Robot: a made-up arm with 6 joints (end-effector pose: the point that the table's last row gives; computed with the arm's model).
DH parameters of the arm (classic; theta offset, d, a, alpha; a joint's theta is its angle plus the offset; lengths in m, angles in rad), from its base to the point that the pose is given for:
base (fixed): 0.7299 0 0.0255 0
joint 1: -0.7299 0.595 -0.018 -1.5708
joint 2: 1.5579 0 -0.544 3.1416
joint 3: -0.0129 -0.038 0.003 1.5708
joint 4: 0 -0.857 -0.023 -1.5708
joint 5: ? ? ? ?
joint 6: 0 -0.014 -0.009 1.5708
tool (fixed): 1.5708 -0.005 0 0
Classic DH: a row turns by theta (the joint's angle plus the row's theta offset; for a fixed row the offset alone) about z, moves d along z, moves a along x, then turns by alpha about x.
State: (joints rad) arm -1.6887 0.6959 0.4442 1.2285 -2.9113 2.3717
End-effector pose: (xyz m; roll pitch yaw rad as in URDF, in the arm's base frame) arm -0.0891 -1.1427 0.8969 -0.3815 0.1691 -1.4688
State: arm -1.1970 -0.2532 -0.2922 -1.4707 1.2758 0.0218
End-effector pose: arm 0.2595 -0.6271 0.9803 0.0884 0.0843 0.6736
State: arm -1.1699 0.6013 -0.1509 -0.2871 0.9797 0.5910
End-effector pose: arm 0.3101 -0.8524 0.4664 1.9491 0.2021 1.7293
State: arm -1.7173 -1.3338 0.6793 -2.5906 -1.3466 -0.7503
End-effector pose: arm 0.2712 0.8428 1.5253 1.0493 -0.1552 -2.2602
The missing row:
joint 5: 0 0.103 0.001 1.5708
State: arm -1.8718 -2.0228 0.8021 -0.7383 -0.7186 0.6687
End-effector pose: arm 0.3609 1.2899 0.6763 -2.0039 0.7714 -2.5380
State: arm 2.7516 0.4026 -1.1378 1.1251 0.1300 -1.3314
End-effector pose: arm -0.2830 0.1321 0.2305 0.4294 -1.4251 0.5468
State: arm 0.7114 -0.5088 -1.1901 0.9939 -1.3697 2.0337
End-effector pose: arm 0.3468 0.2931 0.5874 -0.4223 -0.5715 2.0648
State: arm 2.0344 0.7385 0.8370 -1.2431 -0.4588 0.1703
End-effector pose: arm -0.5098 1.1184 0.9925 0.5079 -0.0537 -0.6739
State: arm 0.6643 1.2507 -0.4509 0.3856 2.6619 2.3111
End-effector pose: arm 0.3933 0.2644 -0.0742 -2.4879 0.9680 -2.1661
